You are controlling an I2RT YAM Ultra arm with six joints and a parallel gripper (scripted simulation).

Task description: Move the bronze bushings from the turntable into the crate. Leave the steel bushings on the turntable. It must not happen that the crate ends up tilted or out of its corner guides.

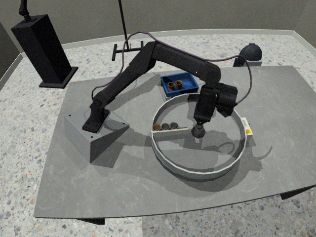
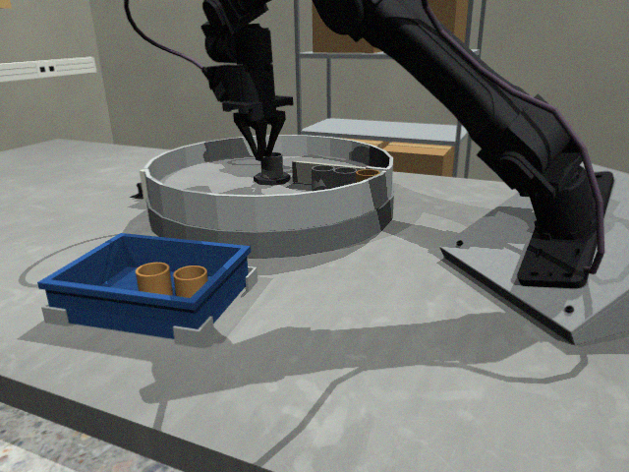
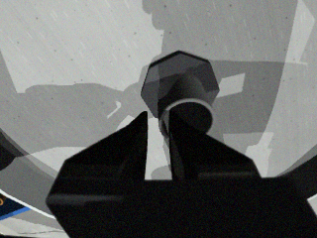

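My gripper is now 50 mm above the turntable and 20 mm to the left of it. The rest, counted from my hand: blue crate: 310 mm to the left, 120 mm behind, 80 mm below.
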